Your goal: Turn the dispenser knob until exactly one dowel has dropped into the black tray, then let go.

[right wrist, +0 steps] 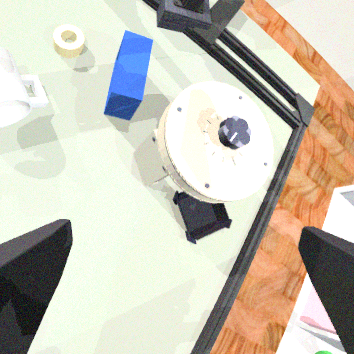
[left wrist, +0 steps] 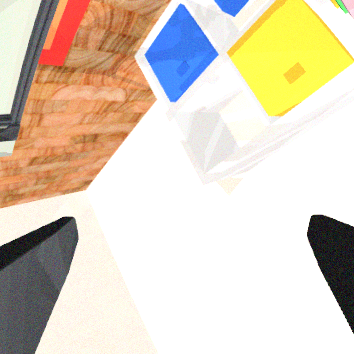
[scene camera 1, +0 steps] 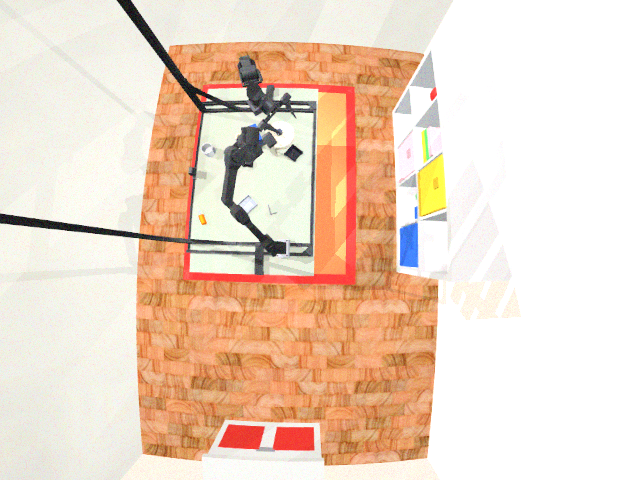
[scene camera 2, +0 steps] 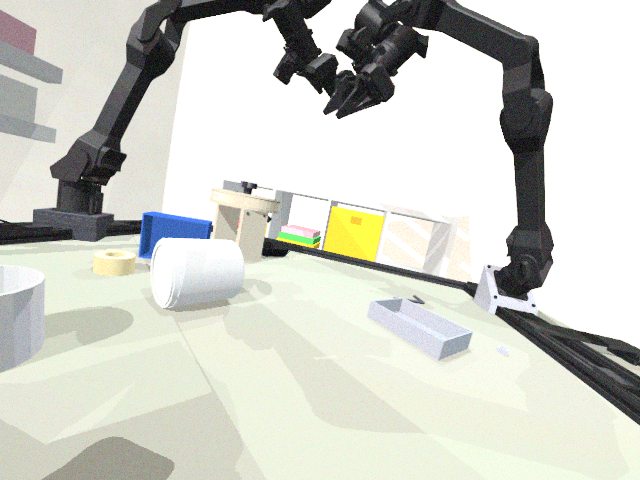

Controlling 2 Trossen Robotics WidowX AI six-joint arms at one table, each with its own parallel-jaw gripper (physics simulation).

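Frame: origin at the left arm's base, x ahead, y up, z right, level; centimetres.
Seen in the pictures: left gripper, between the fingertips: [left wrist: 193,226] [scene camera 1: 289,126] [scene camera 2: 327,96]; right gripper, between the fingertips: [right wrist: 188,234] [scene camera 1: 260,146] [scene camera 2: 329,115]; left arm's base, origin of its link: [scene camera 2: 78,211]; right arm's base, origin of its link: [scene camera 1: 282,248] [scene camera 2: 510,285].
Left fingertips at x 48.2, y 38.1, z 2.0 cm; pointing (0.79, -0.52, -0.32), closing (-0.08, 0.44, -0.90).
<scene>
Offsets run from my left fingertips to a thing's top centre. "pt": to the spot under its first point.
The round cream dispenser {dy -28.1, dx -15.4, dz -0.4 cm} [right wrist: 192,145] [scene camera 2: 240,198] [scene camera 1: 285,138] stands near the table frame. Its dark knob {dy -25.3, dx -15.4, dz -0.4 cm} [right wrist: 235,132] [scene camera 2: 249,186] sits upright on the lid, with a white pointer mark and printed ticks around it. The black tray {dy -40.3, dx -6.8, dz -3.1 cm} [right wrist: 202,216] [scene camera 1: 293,152] lies at the dispenser's foot; no dowel shows in it. My right gripper [right wrist: 188,234] [scene camera 2: 331,114] is open and empty, high above the table and apart from the knob. My left gripper [left wrist: 193,226] [scene camera 1: 287,124] is open and empty, raised above the dispenser, partly hidden behind the right one in scene camera 2.
A blue box {dy -34.7, dx -28.3, dz +9.9 cm} [right wrist: 129,75] [scene camera 2: 175,232] stands beside the dispenser. A tape roll {dy -40.2, dx -35.5, dz +19.3 cm} [right wrist: 69,41] [scene camera 2: 114,262] and a white mug {pt dy -37.5, dx -24.0, dz +33.1 cm} [scene camera 2: 199,271] [right wrist: 11,92] lie beyond it. A grey open tray {dy -40.2, dx +5.0, dz +38.4 cm} [scene camera 2: 419,328] [scene camera 1: 247,204] and an orange item {dy -39.7, dx -4.9, dz +64.2 cm} [scene camera 1: 202,219] lie farther off. The arms are close together.
</scene>
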